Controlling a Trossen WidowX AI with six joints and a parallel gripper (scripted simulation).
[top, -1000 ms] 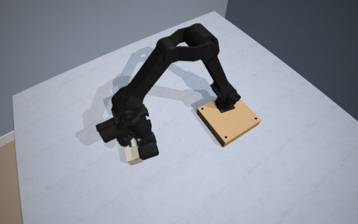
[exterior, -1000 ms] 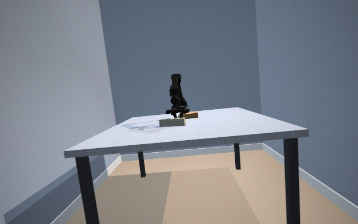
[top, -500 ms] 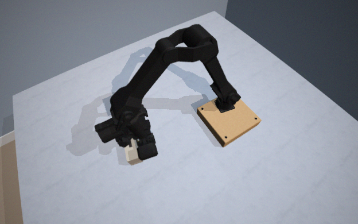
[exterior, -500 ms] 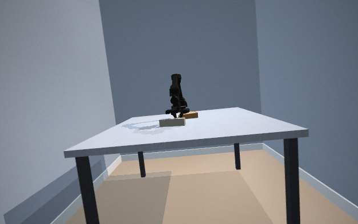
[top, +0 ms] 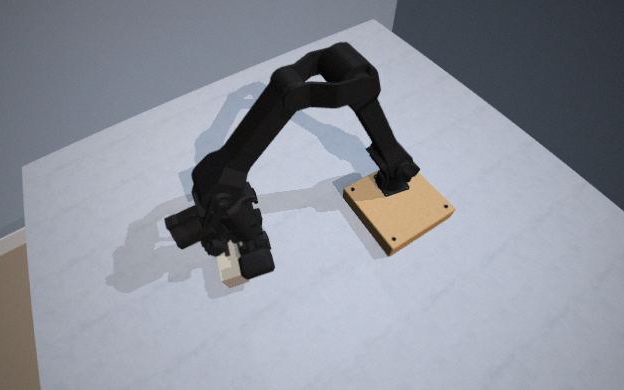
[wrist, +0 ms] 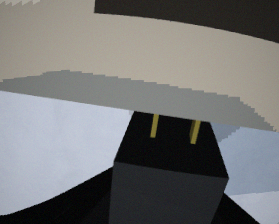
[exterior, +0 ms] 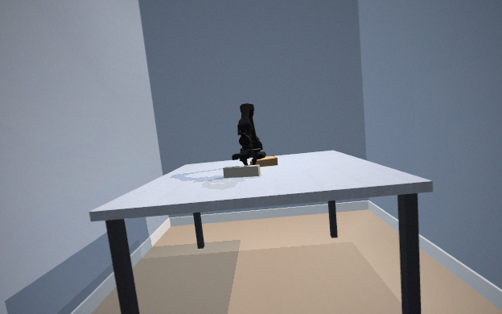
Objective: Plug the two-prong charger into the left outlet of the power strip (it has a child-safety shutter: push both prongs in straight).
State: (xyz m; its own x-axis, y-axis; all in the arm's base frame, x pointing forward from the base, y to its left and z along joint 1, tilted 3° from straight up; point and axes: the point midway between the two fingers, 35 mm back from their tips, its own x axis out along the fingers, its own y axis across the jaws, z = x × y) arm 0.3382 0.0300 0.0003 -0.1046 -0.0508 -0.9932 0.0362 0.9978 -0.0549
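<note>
My gripper tip is now 20 mm short of the charger and 10 mm below it.
</note>
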